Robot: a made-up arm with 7 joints. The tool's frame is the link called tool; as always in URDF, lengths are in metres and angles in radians.
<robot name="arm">
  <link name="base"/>
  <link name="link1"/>
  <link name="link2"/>
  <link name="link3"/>
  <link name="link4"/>
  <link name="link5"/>
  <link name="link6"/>
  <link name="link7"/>
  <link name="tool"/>
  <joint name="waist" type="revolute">
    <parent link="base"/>
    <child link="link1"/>
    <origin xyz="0 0 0.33" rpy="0 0 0"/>
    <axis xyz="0 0 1"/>
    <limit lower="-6.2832" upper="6.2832" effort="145" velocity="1"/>
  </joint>
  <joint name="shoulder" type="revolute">
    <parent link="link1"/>
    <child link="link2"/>
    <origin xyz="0 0 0" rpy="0 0 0"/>
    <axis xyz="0 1 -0.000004"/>
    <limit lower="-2.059" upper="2.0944" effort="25" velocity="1"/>
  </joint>
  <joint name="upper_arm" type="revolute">
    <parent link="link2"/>
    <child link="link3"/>
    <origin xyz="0 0 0.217" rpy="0 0 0"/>
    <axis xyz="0 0 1"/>
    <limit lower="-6.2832" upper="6.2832" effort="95" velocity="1.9"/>
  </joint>
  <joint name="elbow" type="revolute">
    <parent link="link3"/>
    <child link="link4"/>
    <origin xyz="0.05 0 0" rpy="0 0 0"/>
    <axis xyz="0 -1 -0.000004"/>
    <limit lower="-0.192" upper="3.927" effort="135" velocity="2.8"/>
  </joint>
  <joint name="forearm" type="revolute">
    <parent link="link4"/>
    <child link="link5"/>
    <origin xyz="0.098 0 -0.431" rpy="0 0 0"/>
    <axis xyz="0 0.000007 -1"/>
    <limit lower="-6.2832" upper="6.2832" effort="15" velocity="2.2"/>
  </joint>
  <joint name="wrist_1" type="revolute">
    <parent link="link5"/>
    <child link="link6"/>
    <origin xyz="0 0 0" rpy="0 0 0"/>
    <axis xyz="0 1 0.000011"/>
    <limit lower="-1.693" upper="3.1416" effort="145" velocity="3.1"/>
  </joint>
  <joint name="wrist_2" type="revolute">
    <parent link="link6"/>
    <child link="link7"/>
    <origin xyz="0.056 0 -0.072" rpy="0 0 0"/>
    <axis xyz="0 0.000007 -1"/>
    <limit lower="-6.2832" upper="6.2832" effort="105" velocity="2.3"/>
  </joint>
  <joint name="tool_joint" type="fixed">
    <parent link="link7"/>
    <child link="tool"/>
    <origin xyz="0 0 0" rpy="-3.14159 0 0"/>
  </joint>
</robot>
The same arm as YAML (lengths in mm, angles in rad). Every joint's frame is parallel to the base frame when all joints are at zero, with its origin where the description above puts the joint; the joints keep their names.
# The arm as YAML. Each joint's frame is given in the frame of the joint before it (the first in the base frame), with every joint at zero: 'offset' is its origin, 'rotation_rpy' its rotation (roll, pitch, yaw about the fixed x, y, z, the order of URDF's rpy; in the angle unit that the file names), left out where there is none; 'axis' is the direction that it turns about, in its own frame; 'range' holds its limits. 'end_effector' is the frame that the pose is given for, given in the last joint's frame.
length_unit: mm
angle_unit: rad
chain:
  - id: waist
    offset: [0.0, 0.0, 330.0]
    axis: "+z"
    range: [-6.2832, 6.2832]
  - id: shoulder
    offset: [0.0, 0.0, 0.0]
    axis: "+y"
    range: [-2.059, 2.0944]
  - id: upper_arm
    offset: [0.0, 0.0, 217.0]
    axis: "+z"
    range: [-6.2832, 6.2832]
  - id: elbow
    offset: [50.0, 0.0, 0.0]
    axis: "-y"
    range: [-0.192, 3.927]
  - id: forearm
    offset: [98.0, 0.0, -431.0]
    axis: "-z"
    range: [-6.2832, 6.2832]
  - id: wrist_1
    offset: [0.0, 0.0, 0.0]
    axis: "+y"
    range: [-1.693, 3.1416]
  - id: wrist_2
    offset: [56.0, 0.0, -72.0]
    axis: "-z"
    range: [-6.2832, 6.2832]
end_effector:
  offset: [0.0, 0.0, 0.0]
  rotation_rpy: [-3.1416, 0.0, 0.0]

